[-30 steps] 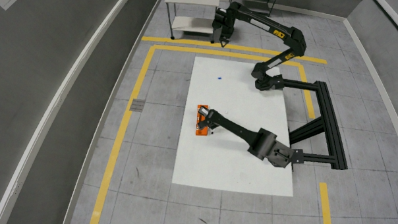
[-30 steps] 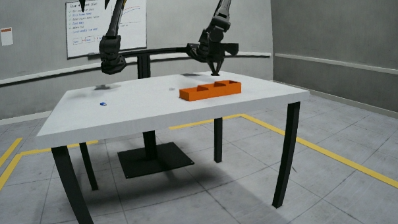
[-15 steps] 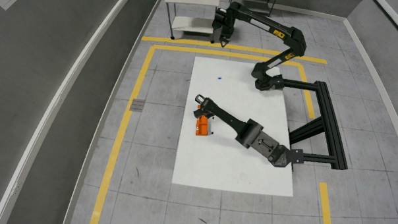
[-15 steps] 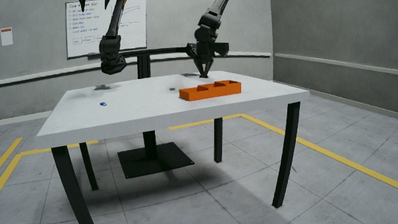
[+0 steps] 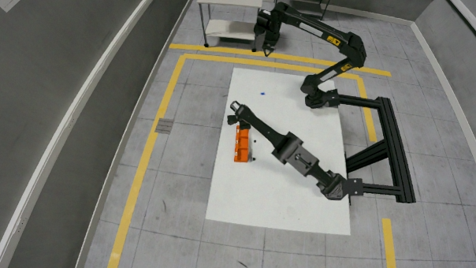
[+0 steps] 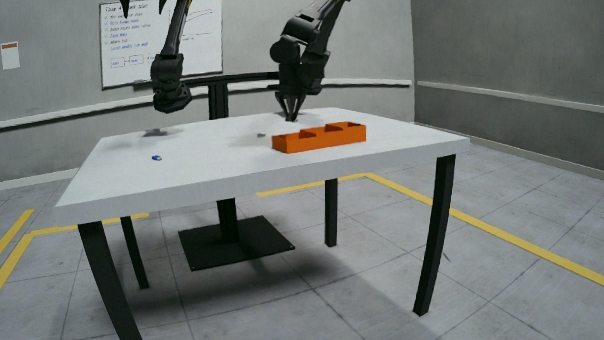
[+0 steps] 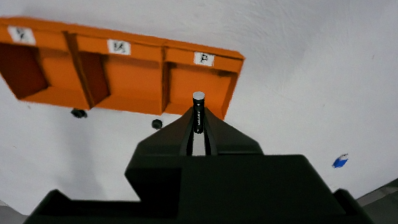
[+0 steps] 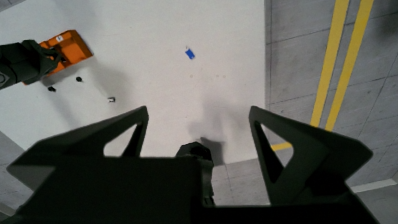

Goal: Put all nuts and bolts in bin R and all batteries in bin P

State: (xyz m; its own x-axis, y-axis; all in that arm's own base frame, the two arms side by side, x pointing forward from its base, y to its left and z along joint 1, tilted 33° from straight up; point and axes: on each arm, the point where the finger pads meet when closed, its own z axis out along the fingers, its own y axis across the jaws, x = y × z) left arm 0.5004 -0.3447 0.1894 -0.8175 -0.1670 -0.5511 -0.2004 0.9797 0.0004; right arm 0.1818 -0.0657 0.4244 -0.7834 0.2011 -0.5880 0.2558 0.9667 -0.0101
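Right now the orange bin is 90 mm to the left of my left hand, 60 mm below it and 10 mm ahead of it. From my left hand the other things lie so: pale part (190 mm behind, 70 mm below, 10 mm to the left); then blue item (340 mm to the right, 150 mm behind, 70 mm below); then black elongated item (right at my left hand).
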